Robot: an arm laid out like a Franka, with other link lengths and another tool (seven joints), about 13 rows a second.
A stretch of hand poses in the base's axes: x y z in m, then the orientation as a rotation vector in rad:
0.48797 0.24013 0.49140 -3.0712 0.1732 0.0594
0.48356 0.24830 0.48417 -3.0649 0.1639 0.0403
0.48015 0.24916 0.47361 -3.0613 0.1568 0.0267
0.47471 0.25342 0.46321 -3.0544 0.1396 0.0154
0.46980 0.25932 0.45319 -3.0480 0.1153 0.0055
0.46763 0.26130 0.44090 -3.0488 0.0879 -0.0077
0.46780 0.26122 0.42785 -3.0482 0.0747 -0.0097
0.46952 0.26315 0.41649 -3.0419 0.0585 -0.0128
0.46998 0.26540 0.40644 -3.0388 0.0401 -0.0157
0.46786 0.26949 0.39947 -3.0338 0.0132 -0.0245
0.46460 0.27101 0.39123 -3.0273 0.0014 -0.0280
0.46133 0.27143 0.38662 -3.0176 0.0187 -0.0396
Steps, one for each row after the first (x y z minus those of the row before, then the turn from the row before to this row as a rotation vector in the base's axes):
-0.00441 0.00817 -0.00723 0.0065 -0.0129 0.0053
-0.00341 0.00086 -0.01056 0.0037 -0.0092 0.0041
-0.00544 0.00426 -0.01040 0.0075 -0.0081 0.0106
-0.00491 0.00590 -0.01002 0.0072 -0.0074 0.0154
-0.00217 0.00198 -0.01229 -0.0002 -0.0095 0.0175
0.00017 -0.00008 -0.01305 0.0009 -0.0017 0.0086
0.00172 0.00193 -0.01136 0.0065 -0.0027 0.0104
0.00046 0.00225 -0.01005 0.0033 -0.0026 0.0120
-0.00212 0.00409 -0.00697 0.0050 -0.0068 0.0174
-0.00326 0.00152 -0.00824 0.0064 -0.0028 0.0077
-0.00327 0.00042 -0.00461 0.0096 -0.0071 -0.0118

